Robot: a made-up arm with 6 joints.
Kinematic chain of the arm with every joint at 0, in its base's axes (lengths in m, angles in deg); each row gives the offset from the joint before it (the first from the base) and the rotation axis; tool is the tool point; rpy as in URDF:
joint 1: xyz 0 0 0.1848 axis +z
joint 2: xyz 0 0 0 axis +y
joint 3: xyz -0.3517 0 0.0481 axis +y
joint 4: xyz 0.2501 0 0.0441 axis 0.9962 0 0.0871
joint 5: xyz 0 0 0 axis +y
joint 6: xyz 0.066 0 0.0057 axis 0.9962 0 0.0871
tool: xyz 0 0 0 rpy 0 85 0
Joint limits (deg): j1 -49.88..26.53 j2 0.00..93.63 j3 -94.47..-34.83 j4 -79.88..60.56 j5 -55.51..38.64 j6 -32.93..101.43
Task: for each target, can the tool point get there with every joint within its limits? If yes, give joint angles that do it. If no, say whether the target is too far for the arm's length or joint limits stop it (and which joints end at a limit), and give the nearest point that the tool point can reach.
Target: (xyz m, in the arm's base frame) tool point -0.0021 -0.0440 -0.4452
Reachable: no: joint limits stop it (at a limit: joint 1, joint 2, joint 3, joint 5) | nearest point 0.1497 -0.1807 0.2755 | short by 0.749 m
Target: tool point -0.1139 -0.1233 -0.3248
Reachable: no: joint limits stop it (at a limit: joint 1, joint 2, joint 3, joint 5) | nearest point 0.1432 -0.1880 0.2765 | short by 0.657 m
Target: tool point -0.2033 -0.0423 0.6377
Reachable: yes | joints 7.60 19.96 -71.99 18.62 -45.35 -21.65
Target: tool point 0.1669 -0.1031 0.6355
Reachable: yes | joints -32.32 65.36 -73.16 -6.00 -17.54 34.16
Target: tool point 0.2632 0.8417 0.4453
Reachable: no: too far | nearest point 0.2970 0.2083 0.4861 | short by 0.636 m
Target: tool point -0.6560 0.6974 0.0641
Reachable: no: too far | nearest point -0.3256 0.3461 0.5069 | short by 0.655 m
